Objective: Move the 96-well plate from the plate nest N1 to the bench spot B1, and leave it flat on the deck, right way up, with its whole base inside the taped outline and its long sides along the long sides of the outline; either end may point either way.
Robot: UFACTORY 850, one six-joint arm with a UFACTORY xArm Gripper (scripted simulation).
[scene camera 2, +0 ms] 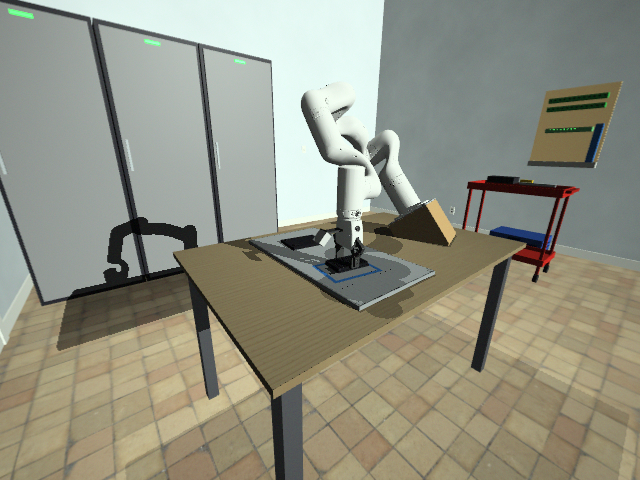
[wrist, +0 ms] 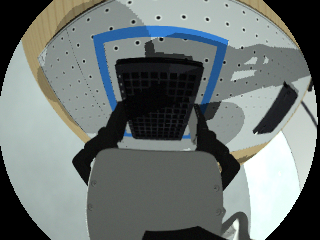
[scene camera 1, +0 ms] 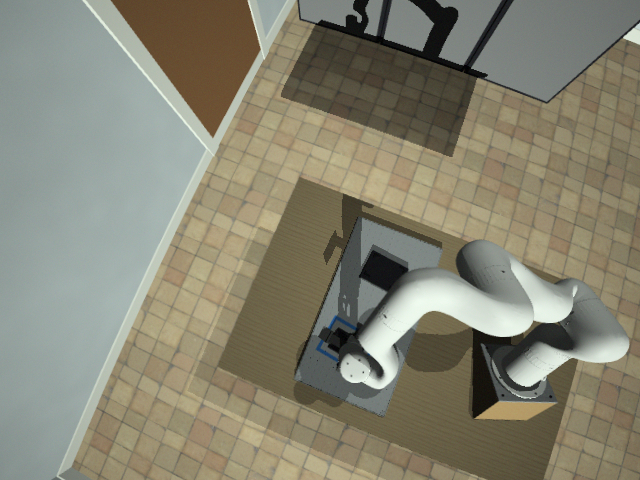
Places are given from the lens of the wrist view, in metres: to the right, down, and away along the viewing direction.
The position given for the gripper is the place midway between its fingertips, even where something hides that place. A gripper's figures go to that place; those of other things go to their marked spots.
gripper [wrist: 158, 110]: 0.00, -0.01, 0.13
black 96-well plate [wrist: 157, 117]: 0.00, 0.00, 0.13
black plate nest [wrist: 279, 109]: 0.29, -0.03, 0.12
The marked spots on the black plate nest and the black 96-well plate are 0.29 m apart.
